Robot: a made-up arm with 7 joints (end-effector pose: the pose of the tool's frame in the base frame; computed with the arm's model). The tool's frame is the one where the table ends. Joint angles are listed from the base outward.
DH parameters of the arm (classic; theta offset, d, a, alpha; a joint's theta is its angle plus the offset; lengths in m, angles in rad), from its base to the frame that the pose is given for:
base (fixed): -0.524 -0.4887 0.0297 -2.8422
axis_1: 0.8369 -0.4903 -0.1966 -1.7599
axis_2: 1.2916 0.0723 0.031 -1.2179
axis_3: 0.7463 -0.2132 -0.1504 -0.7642
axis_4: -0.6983 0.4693 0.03 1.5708
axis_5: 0 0.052 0.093 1.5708
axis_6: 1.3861 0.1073 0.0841 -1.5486
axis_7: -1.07 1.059 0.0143 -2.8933
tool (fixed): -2.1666 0.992 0 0
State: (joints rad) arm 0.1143 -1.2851 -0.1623 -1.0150 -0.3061 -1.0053 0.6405
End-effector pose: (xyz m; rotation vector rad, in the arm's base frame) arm -0.3729 0.3399 0.3877 1.0765 -0.8565 1.2296
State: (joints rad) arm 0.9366 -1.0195 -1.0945 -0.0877 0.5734 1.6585 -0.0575
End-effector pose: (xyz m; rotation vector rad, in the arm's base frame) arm 0.3816 -0.1232 0.0442 -1.0736 0.3439 -0.3823
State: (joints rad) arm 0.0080 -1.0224 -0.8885 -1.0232 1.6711 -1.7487 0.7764
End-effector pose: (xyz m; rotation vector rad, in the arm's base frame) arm 0.3086 0.2604 0.4609 1.7718 0.7316 -0.4636
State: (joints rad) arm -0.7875 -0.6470 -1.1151 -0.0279 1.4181 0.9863 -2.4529
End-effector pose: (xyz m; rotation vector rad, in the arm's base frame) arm -0.2675 -0.1319 0.3358 0.7135 -0.7258 -1.6245
